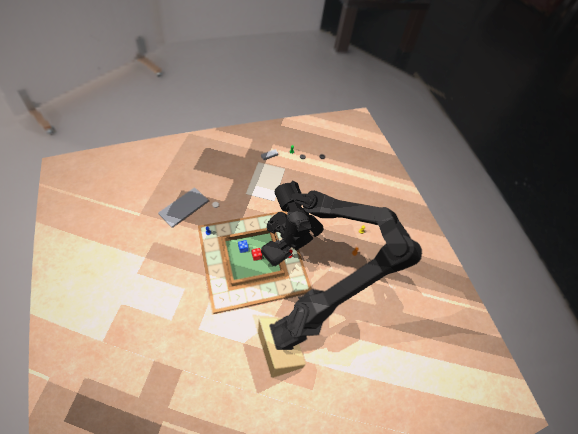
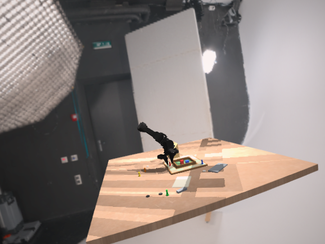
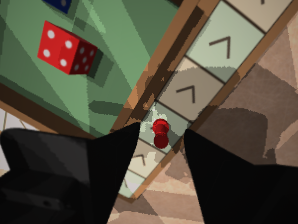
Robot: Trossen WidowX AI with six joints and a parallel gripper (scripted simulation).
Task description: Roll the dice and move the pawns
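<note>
Right now the red pawn is right at my gripper tip. From my gripper tip the other things lie so: blue pawn 22 cm to the left, 13 cm ahead; then yellow pawn 26 cm to the right, 3 cm ahead, 1 cm below; then orange pawn 20 cm to the right, 4 cm behind, 1 cm below.
</note>
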